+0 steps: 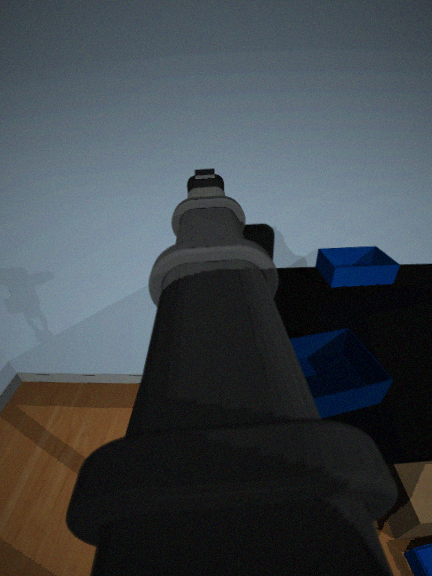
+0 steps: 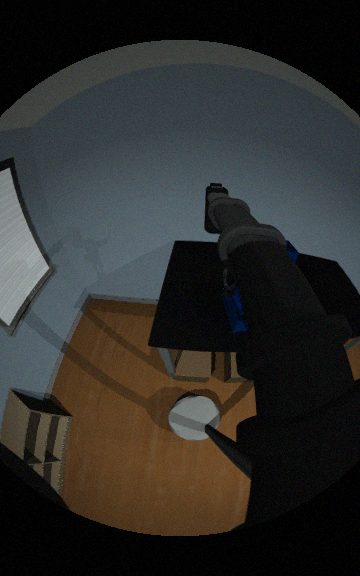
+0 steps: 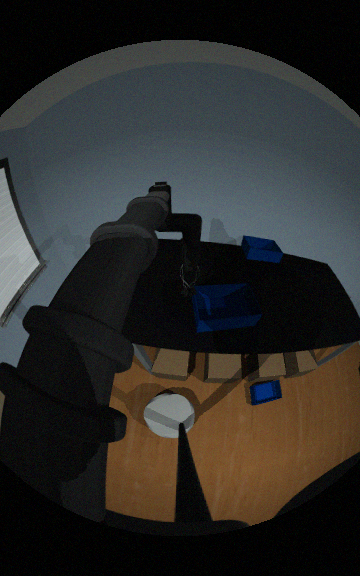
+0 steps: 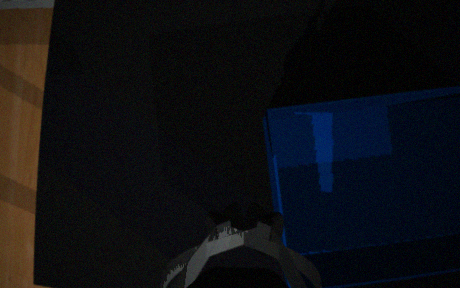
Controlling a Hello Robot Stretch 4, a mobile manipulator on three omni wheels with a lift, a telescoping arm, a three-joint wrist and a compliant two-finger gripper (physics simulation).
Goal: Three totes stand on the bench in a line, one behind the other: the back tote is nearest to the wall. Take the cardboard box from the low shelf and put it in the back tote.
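Where they show: gripper, fingertip midpoint: (image 2: 226, 296) (image 3: 187, 295) (image 4: 244, 219); robot's base at its link origin: (image 2: 193, 416) (image 3: 170, 414).
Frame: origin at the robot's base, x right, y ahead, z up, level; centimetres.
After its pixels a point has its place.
Observation:
My gripper (image 3: 189, 289) {x 8.7, y 51.7, z 103.4 cm} (image 4: 244, 219) {x 8.7, y 51.7, z 103.4 cm} has its fingertips close together, with no object visible between them. It hangs over the black bench (image 1: 410, 325) {x 72.2, y 74.5, z 88.6 cm} (image 2: 185, 300) {x -8.6, y 61.6, z 88.6 cm} (image 3: 310, 305) {x 92.3, y 58.4, z 88.6 cm} (image 4: 100, 150) {x -13.1, y 57.8, z 88.6 cm}, beside the left rim of a blue tote (image 1: 350, 375) {x 39.2, y 55.9, z 88.9 cm} (image 2: 235, 312) {x 17.1, y 53.7, z 88.8 cm} (image 3: 227, 320) {x 26.4, y 44.1, z 96.7 cm} (image 4: 350, 215) {x 23.4, y 48.8, z 88.9 cm}. A lighter patch shows inside this tote. Another blue tote (image 1: 357, 276) {x 64.4, y 102.5, z 93.8 cm} (image 3: 262, 252) {x 64.8, y 102.5, z 96.0 cm} stands near the wall, farther right. A smaller blue container (image 1: 422, 557) {x 83.3, y 22.5, z -2.5 cm} (image 3: 266, 392) {x 95.2, y 15.5, z -2.5 cm} is low, in front of the bench. I cannot tell which tan box is the named cardboard box.
Several tan boxes (image 1: 417, 500) {x 78.2, y 37.6, z 24.2 cm} (image 2: 194, 364) {x -0.9, y 45.4, z 24.2 cm} (image 3: 223, 366) {x 42.8, y 42.2, z 24.2 cm} show below the bench's front edge. A tan shelf unit (image 2: 17, 425) {x -133.9, y -50.2, z 58.2 cm} stands at the far left. A white round object (image 2: 194, 417) {x 0.2, y 0.3, z 18.7 cm} (image 3: 169, 415) {x 0.5, y 0.0, z 18.7 cm} is on the floor before the bench. My arm hides part of the bench.

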